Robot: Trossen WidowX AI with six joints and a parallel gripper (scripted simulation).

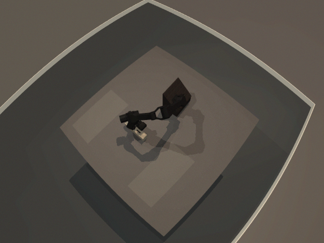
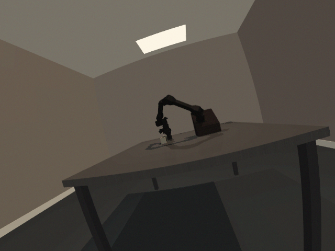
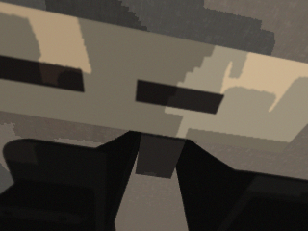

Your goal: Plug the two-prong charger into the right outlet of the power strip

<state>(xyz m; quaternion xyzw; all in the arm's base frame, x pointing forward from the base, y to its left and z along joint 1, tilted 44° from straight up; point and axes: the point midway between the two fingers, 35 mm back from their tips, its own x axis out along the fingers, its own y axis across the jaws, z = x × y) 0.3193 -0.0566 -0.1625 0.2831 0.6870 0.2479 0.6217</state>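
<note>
The black two-prong charger lies 20 mm ahead of my gripper tip and 10 mm above it.
</note>
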